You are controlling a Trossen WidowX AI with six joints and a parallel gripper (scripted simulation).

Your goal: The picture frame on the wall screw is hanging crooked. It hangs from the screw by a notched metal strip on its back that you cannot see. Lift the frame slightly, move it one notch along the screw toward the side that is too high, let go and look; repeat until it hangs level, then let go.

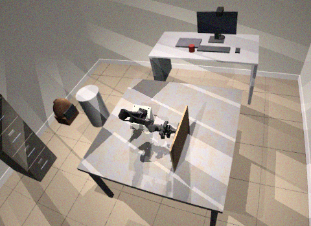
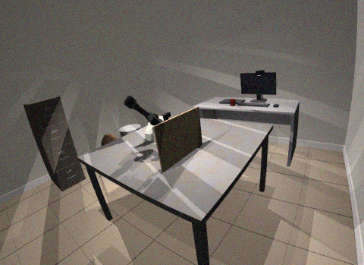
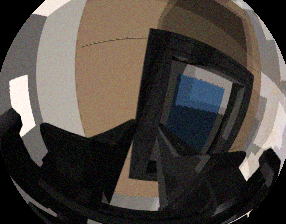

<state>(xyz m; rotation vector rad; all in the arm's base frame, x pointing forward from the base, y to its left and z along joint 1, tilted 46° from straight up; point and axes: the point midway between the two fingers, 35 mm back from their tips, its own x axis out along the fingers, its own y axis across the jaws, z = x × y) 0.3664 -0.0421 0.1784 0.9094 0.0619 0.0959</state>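
The picture frame is 1 cm ahead of my gripper tip, 1 cm to the left of it and 5 cm below it. From my gripper tip the other things lie so: tan board wall (2 cm ahead, 1 cm to the right, 6 cm below).
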